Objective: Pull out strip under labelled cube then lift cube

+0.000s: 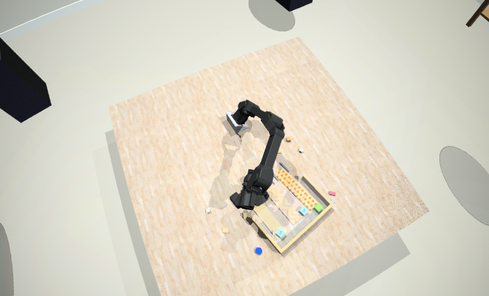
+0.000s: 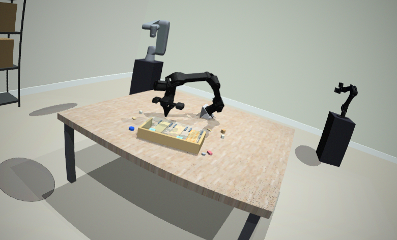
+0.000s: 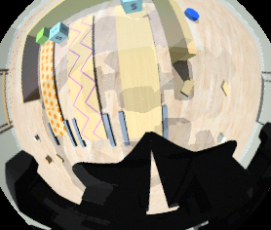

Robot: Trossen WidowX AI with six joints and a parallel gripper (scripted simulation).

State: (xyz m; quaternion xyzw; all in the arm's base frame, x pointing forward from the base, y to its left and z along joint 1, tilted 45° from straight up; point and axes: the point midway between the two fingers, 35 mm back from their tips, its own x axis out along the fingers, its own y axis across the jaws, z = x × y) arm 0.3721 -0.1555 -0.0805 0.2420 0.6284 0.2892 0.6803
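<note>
The tan strip is 10 cm ahead of my gripper tip, 4 cm below it and 1 cm to the left of it. Also, from my gripper tip: brown cube: 33 cm to the left, 15 cm behind, 4 cm below; then blue disc: 22 cm ahead, 10 cm to the right, 4 cm below; then pink block: 34 cm to the left, 20 cm ahead, 4 cm below.
</note>
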